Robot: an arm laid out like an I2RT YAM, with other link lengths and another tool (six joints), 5 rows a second.
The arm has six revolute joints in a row. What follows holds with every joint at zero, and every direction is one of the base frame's.
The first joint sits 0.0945 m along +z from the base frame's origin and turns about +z.
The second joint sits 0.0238 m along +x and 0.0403 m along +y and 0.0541 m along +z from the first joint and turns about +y.
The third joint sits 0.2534 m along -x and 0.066 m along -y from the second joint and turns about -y.
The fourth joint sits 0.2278 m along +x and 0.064 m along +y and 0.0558 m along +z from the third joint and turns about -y.
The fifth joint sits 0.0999 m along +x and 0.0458 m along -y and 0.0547 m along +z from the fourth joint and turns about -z.
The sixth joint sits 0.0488 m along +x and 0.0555 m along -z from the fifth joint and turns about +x.
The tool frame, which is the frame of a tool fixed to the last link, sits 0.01 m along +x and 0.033 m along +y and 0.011 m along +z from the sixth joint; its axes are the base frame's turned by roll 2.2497, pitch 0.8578 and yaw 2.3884 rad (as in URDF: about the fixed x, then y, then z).
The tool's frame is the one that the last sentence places.
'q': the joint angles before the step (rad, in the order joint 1, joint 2, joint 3, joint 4, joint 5, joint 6). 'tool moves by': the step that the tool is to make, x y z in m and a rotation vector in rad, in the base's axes. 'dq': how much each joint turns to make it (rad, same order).
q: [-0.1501 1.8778 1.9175 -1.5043 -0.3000 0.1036]
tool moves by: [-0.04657 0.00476 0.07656 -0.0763 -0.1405 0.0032]
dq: [0.0004 -0.1549 0.1479 -0.1560 0.0530 -0.0130]
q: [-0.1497 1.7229 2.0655 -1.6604 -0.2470 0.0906]
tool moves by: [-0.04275 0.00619 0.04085 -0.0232 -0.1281 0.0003]
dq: [-0.0004 -0.1472 0.0179 -0.0355 0.0034 -0.0019]
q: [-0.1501 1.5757 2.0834 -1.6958 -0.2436 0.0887]
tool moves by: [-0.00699 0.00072 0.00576 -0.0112 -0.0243 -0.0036]
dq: [0.0004 -0.0256 0.0000 0.0003 0.0084 0.0008]
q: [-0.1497 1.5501 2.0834 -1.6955 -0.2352 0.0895]
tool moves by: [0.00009 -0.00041 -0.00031 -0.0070 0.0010 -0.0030]
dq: [0.0000 0.0001 0.0001 0.0000 0.0077 -0.0001]
